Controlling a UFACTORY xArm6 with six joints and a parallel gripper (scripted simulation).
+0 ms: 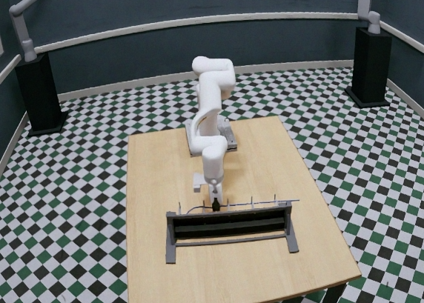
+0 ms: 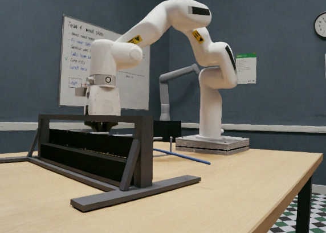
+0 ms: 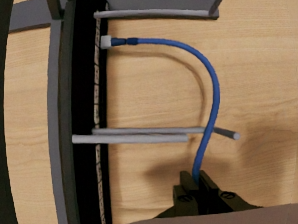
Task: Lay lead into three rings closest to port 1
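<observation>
The grey rack lies 10 cm ahead of my hand, 4 cm to the left of it and 1 cm below it.
</observation>
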